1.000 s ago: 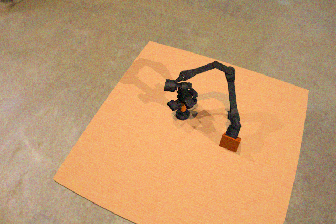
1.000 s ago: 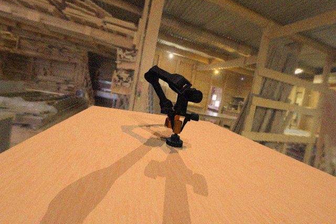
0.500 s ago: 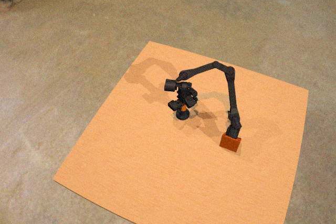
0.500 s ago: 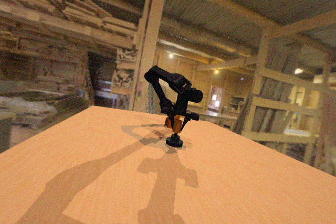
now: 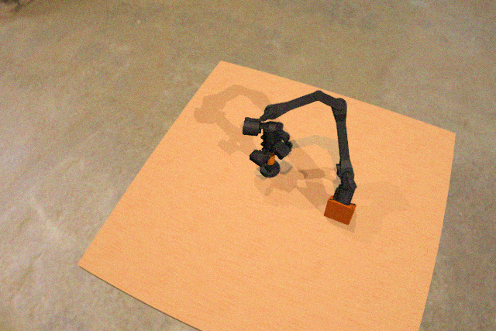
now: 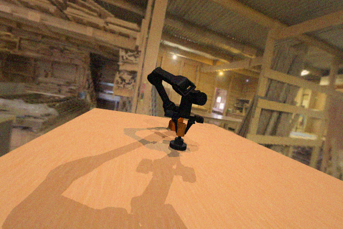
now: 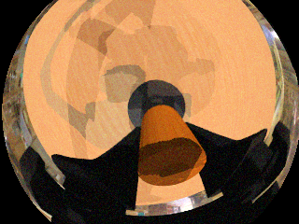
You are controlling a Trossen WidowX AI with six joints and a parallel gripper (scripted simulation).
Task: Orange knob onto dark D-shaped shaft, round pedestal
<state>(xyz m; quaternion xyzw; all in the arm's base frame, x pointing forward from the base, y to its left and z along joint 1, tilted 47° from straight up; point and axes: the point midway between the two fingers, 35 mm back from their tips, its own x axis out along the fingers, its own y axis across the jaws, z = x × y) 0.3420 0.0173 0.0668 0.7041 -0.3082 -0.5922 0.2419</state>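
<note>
The orange knob is 20 mm above my gripper tip. Round my gripper tip: dark round pedestal: 40 mm below.
</note>
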